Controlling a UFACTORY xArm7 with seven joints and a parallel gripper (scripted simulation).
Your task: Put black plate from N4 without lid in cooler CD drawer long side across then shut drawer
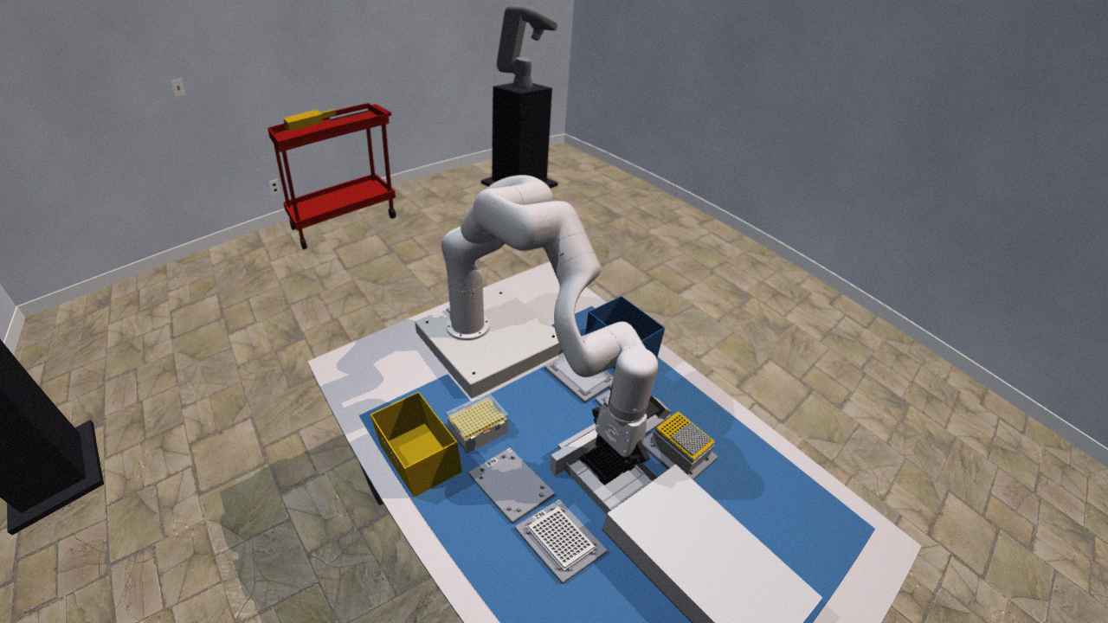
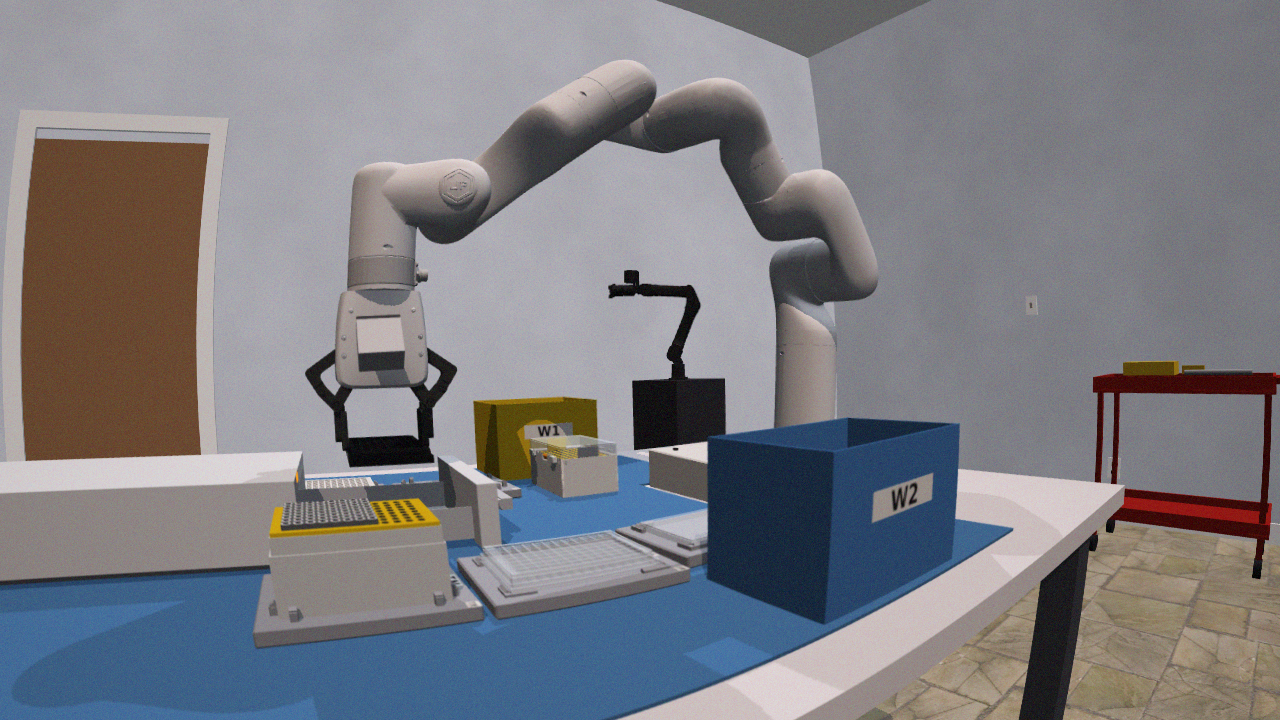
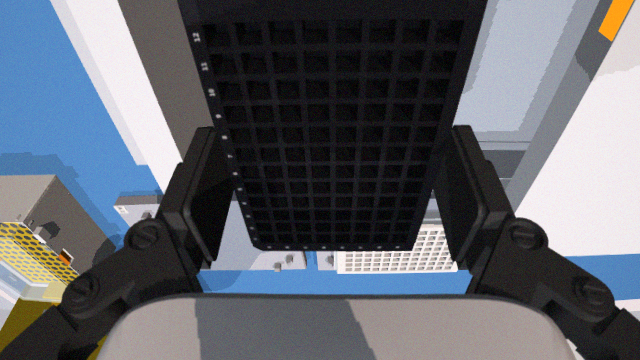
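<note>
Now: hand 4 cm short of the drawer, 1 cm to the left of it and 8 cm above it. Round my hand: black plate: 1 cm below; yellow-topped tip rack: 7 cm ahead, 18 cm to the left, 5 cm below; white cooler CD: 17 cm ahead, 3 cm to the right, 7 cm below.
</note>
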